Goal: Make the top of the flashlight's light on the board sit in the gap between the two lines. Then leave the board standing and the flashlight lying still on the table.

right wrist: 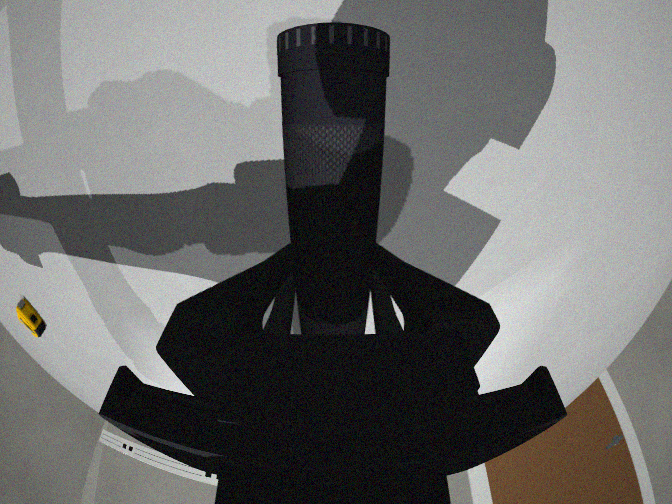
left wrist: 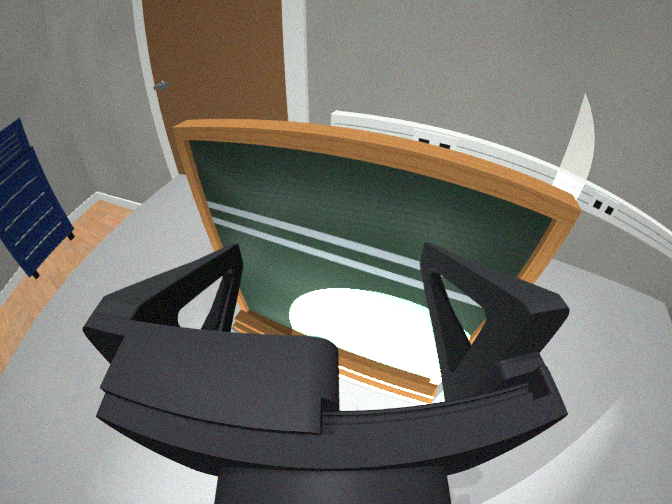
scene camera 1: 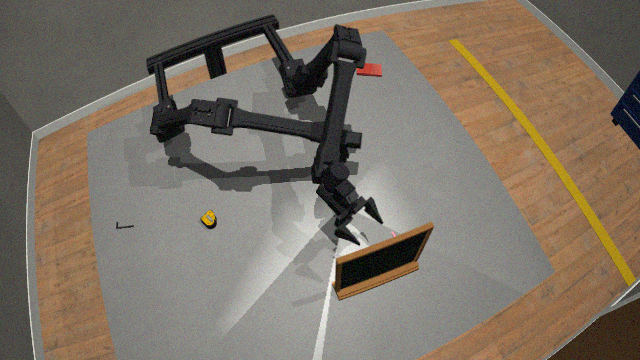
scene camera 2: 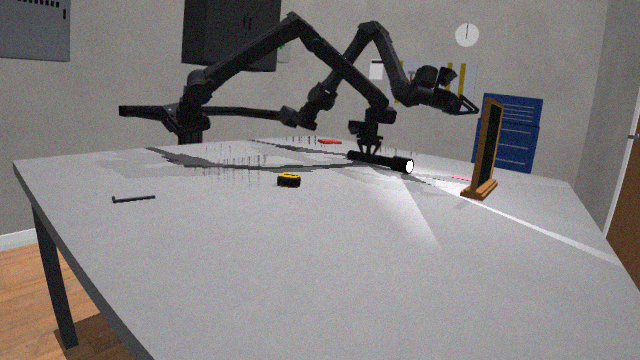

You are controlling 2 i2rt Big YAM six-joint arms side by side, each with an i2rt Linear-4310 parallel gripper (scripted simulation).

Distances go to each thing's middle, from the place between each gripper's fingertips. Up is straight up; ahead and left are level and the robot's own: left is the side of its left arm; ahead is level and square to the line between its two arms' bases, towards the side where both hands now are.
Scene:
The black flashlight point(right wrist: 333, 75) lies 320 mm behind my left hand, 230 mm below it and 30 mm to the left of it.
Now: the black flashlight 80 mm ahead of my right hand and 10 mm to the right of it.

